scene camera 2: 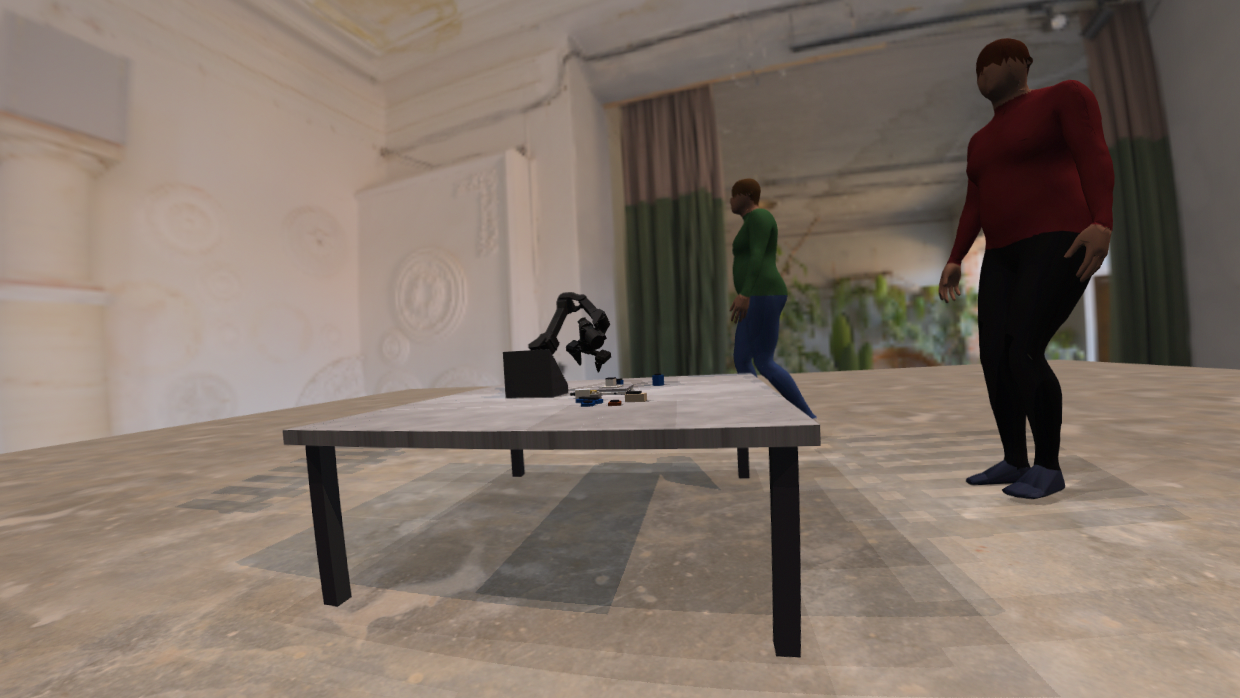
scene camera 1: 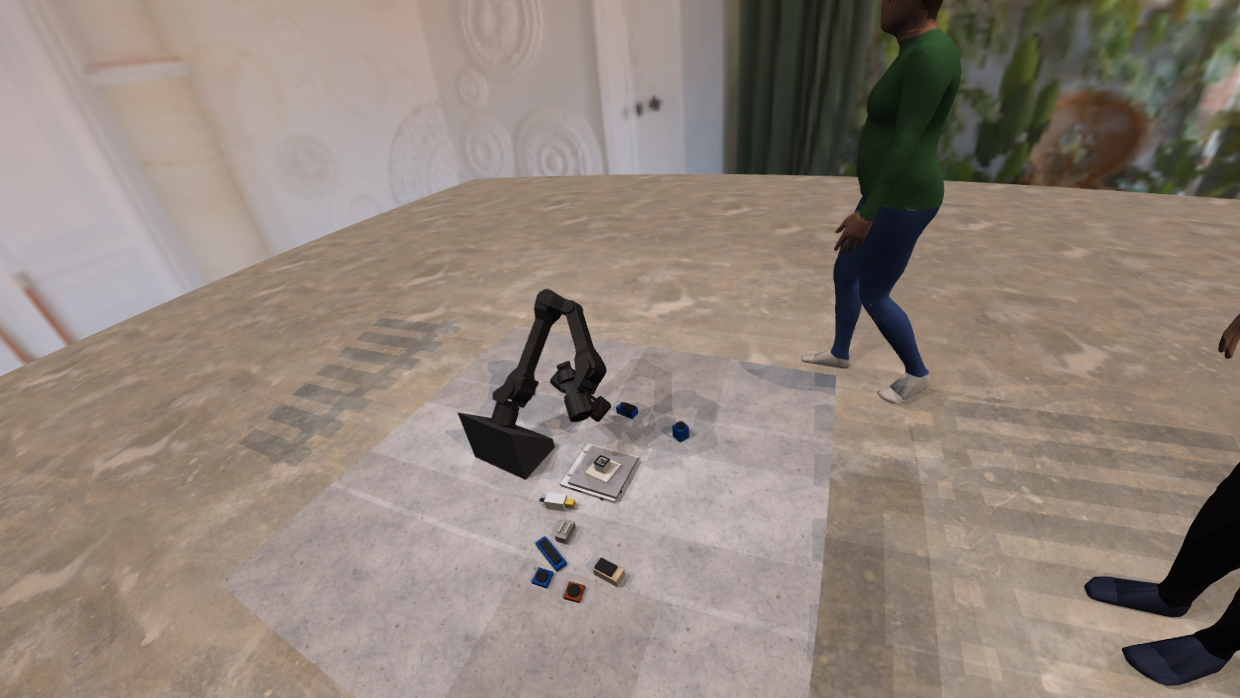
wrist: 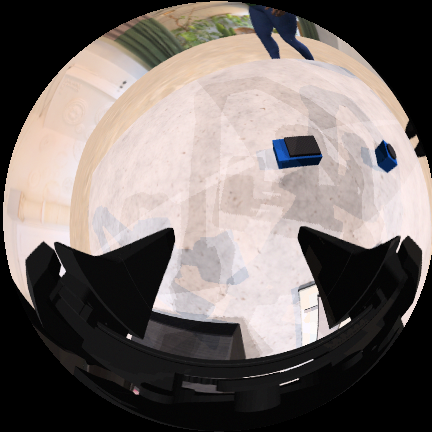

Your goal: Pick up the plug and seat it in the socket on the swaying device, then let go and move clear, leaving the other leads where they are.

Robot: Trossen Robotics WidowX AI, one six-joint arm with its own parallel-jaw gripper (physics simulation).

Note:
My gripper [wrist: 238, 233] is open, with nothing in its grasp. I also see a device [wrist: 314, 325].

